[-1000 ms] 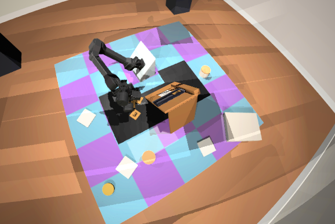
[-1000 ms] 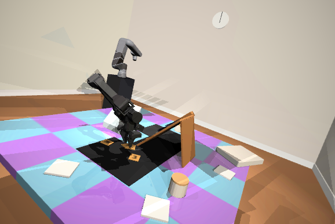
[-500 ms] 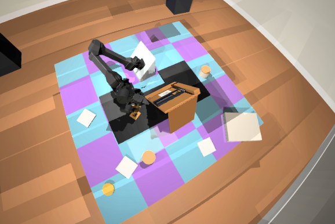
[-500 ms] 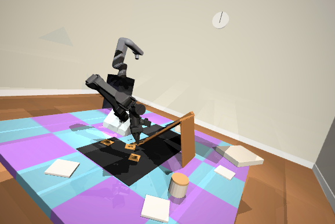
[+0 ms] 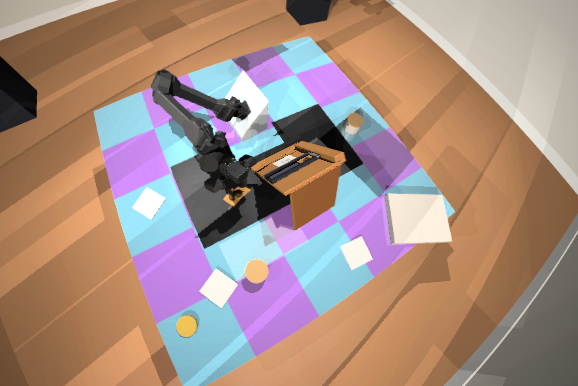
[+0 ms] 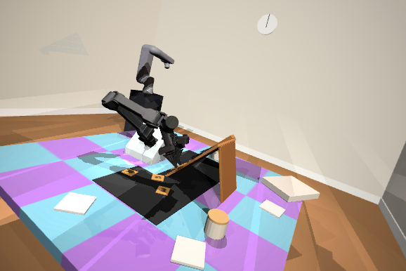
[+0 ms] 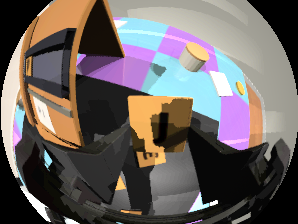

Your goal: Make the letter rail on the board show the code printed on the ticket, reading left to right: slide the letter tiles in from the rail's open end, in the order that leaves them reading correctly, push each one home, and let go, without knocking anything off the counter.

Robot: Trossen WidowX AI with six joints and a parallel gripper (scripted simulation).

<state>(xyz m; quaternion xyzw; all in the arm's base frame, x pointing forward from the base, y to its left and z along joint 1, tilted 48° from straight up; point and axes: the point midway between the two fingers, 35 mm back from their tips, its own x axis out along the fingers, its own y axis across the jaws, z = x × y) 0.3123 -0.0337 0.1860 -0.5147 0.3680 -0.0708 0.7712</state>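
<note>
My gripper tip is now 260 mm to the right of the orange letter tile marked p and 40 mm below it. From my gripper tip the other things lie so: black mat: 140 mm behind, 170 mm to the left, 130 mm below; then letter tile: right at my gripper tip; then white ticket: 60 mm behind, 210 mm to the left, 30 mm below.
</note>
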